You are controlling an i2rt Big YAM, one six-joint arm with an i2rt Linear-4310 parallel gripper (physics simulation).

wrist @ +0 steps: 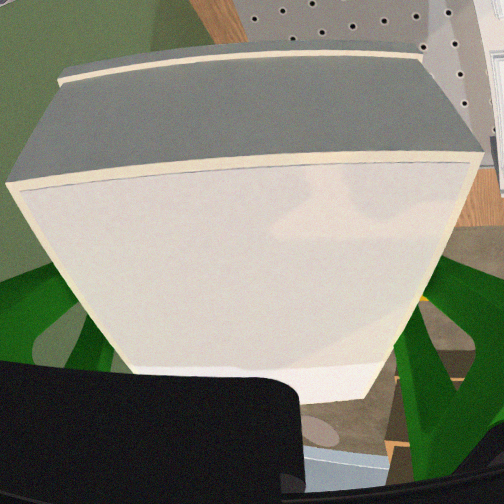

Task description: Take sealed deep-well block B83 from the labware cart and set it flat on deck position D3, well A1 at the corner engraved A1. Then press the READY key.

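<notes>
A deep-well block (245, 210) fills most of the wrist view. It has a pale, smooth face with a cream rim, and a grey side above it. No label or A1 mark is readable. My gripper (245, 325) has green fingers pressed against the block's left (45, 310) and right (440, 340) edges, shut on it. The fingertips are hidden behind the block. The black gripper body (145, 435) covers the bottom left.
A grey perforated deck plate (360, 25) lies at the top right, with a wooden surface (220, 20) beside it. A white item (495, 100) is at the right edge. A dull green area (75, 75) is on the left. Brown shapes (440, 360) show below right.
</notes>
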